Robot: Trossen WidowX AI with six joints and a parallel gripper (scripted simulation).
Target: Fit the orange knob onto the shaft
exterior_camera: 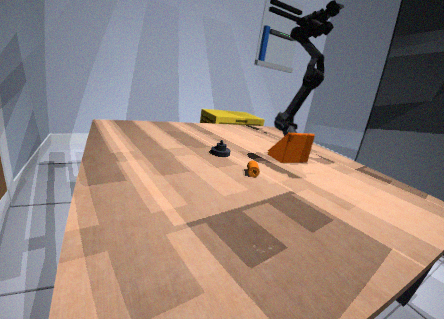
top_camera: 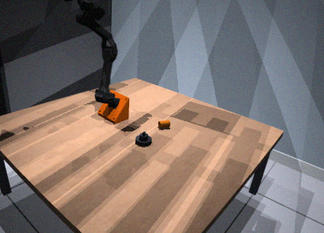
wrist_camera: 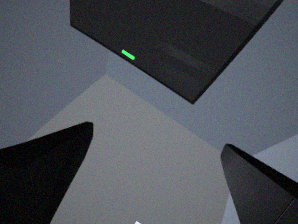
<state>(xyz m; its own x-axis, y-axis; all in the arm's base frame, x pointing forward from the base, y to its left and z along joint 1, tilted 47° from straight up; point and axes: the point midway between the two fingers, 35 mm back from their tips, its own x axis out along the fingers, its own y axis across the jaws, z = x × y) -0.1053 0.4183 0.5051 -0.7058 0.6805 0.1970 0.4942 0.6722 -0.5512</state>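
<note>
My gripper tip is now 520 mm short of the orange knob, 170 mm to the right of it and 720 mm above it. Round my gripper tip: round pedestal 530 mm ahead, 40 mm to the right, 710 mm below.
</note>
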